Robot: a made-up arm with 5 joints.
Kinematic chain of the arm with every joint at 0, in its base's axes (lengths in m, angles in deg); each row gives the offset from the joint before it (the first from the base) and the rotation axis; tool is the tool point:
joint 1: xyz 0 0 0.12 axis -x
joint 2: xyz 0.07 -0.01 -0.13 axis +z
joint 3: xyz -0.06 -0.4 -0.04 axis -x
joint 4: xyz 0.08 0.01 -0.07 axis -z
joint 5: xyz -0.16 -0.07 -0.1 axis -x
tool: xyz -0.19 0 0.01
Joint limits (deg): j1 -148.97..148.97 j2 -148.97..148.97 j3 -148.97..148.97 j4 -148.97..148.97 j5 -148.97..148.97
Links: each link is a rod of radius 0.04 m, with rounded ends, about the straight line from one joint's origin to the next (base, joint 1, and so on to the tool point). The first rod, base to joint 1, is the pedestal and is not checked.
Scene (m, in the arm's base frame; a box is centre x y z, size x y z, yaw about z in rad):
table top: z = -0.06
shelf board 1: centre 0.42 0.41 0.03 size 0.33 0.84 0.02 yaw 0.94
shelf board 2: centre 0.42 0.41 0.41 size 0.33 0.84 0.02 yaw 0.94
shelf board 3: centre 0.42 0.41 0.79 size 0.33 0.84 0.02 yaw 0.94
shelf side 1: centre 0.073 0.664 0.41 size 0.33 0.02 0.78 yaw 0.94
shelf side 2: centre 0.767 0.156 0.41 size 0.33 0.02 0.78 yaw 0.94
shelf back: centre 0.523 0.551 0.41 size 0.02 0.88 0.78 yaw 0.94
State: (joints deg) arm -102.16 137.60 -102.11 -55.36 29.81
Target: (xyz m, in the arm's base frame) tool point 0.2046 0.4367 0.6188
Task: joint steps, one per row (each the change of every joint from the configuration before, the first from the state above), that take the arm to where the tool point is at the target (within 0.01 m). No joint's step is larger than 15 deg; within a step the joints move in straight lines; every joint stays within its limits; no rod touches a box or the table.
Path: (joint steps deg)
1: -5.67 1.90 -11.05 -2.88 0.07
2: -5.68 1.89 -11.05 -2.87 0.08
3: -5.67 1.90 -11.05 -2.88 0.07
4: -0.81 1.25 11.79 -8.40 -0.35
5: -0.81 1.25 11.78 -8.40 -0.34
6: -0.81 1.25 11.78 -8.40 -0.35
7: -0.81 1.25 11.79 -8.41 -0.35
8: 9.04 0.34 11.68 3.97 -0.03
9: 9.04 0.34 11.69 3.96 -0.03

